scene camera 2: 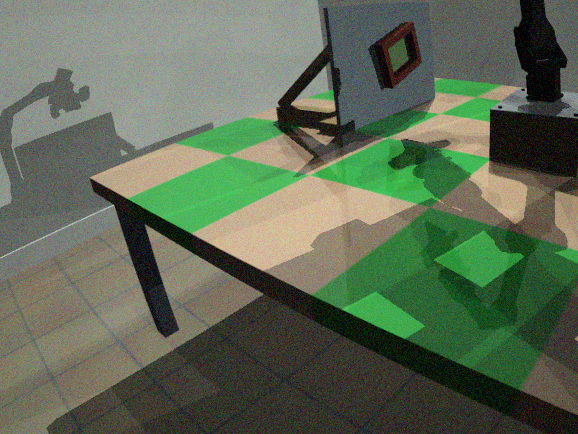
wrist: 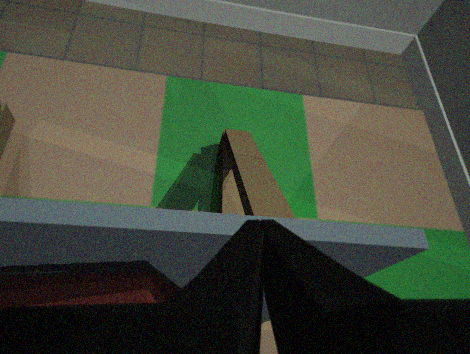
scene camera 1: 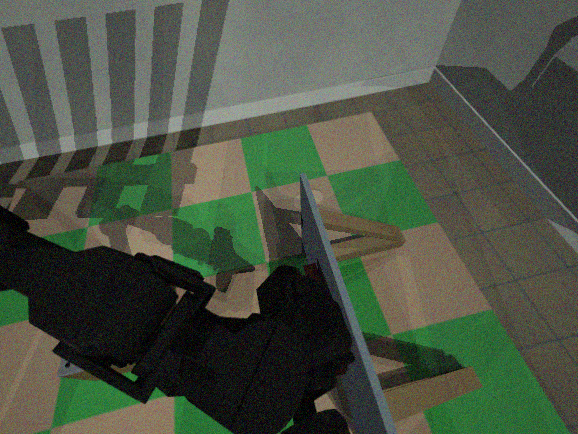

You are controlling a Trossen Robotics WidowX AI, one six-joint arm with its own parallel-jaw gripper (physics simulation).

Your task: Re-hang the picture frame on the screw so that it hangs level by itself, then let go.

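Seen in the pictures: gripper, fingertip midpoint: [wrist: 259, 233] [scene camera 1: 351, 358]; arm's base, link origin: [scene camera 2: 544, 97].
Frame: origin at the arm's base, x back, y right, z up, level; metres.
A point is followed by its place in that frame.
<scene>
The picture frame [scene camera 2: 404, 73] {x -0.423, y 0.033, z 0.001 m} has a red-brown border around a green centre. It is on the front face of the upright grey board [scene camera 1: 345, 300] {x -0.459, y 0.044, z 0.196 m} [scene camera 2: 355, 75] {x -0.428, y -0.145, z 0.021 m} [wrist: 100, 212] {x -0.465, y 0.064, z 0.196 m}, clearly tilted rather than level. A small part of the frame [scene camera 1: 311, 271] {x -0.421, y -0.048, z 0.095 m} shows past the arm in scene camera 1, and part of the frame [wrist: 100, 296] {x -0.435, y 0.065, z 0.131 m} shows at the lower left in the wrist view. The screw does not show. My gripper [wrist: 259, 233] {x -0.440, y 0.130, z 0.269 m} is shut and empty. Its tips overlap the board's top edge in the wrist view, right of the frame; I cannot tell whether they touch. It is out of scene camera 2.
Wooden braces [scene camera 1: 395, 235] {x -0.660, y -0.175, z -0.037 m} [scene camera 2: 304, 76] {x -0.566, y -0.196, z 0.019 m} [wrist: 260, 175] {x -0.598, y 0.174, z 0.046 m} stand behind the board; a second brace [scene camera 1: 435, 392] {x -0.606, y 0.171, z 0.040 m} shows in scene camera 1. The robot base [scene camera 2: 530, 140] {x 0.025, y -0.123, z -0.060 m} stands on the checkered table [scene camera 2: 250, 250] {x -0.124, y -0.650, z -0.112 m} at the right. Shadows of the arm fall on the table.
</scene>
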